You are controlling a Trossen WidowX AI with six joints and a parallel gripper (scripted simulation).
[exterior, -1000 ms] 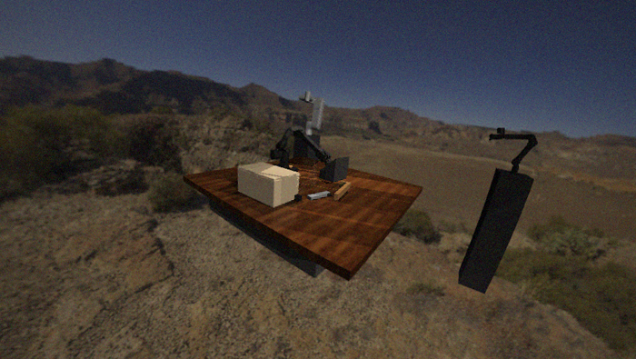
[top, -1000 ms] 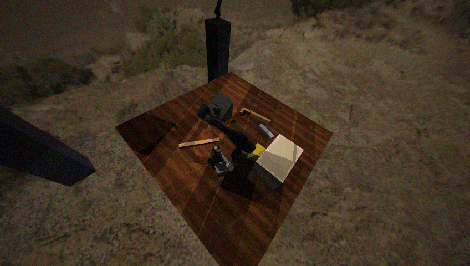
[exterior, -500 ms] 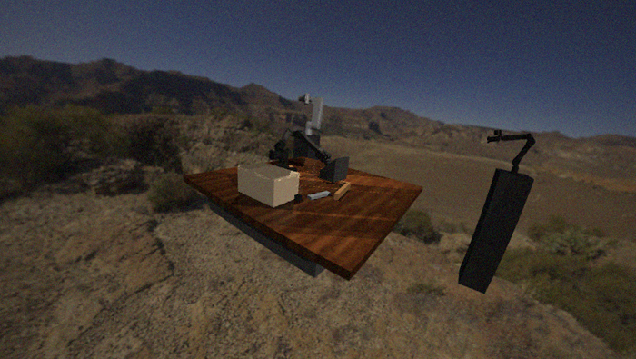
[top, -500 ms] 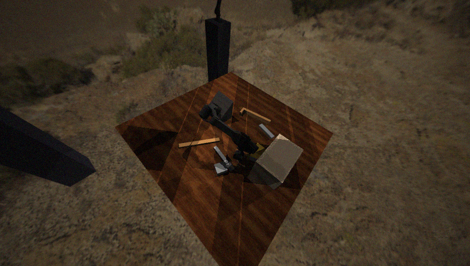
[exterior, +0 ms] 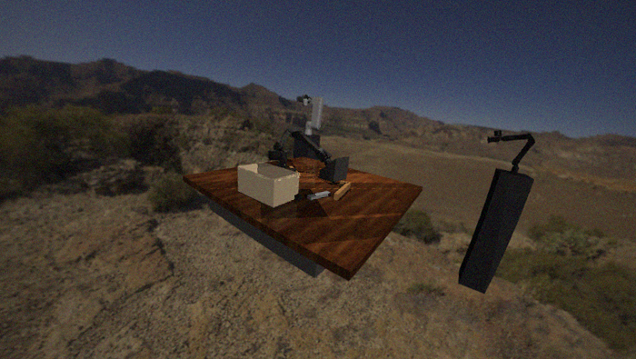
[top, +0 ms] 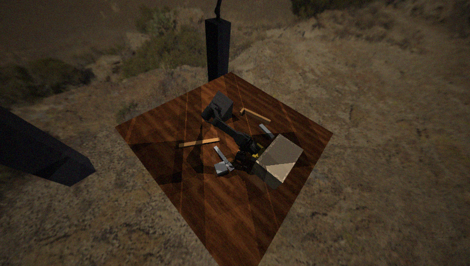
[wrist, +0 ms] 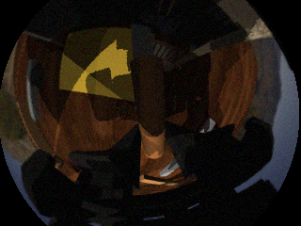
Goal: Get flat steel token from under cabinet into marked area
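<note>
My gripper tip is now 5 cm past the grey scraper and 12 cm to the left of it. The rest, counted from my gripper tip: steel token 22 cm ahead, 13 cm to the left, 1 cm below; then grey block 3 cm behind, 19 cm to the right, 1 cm above; then grey bar 1 cm ahead, 32 cm to the left.
</note>
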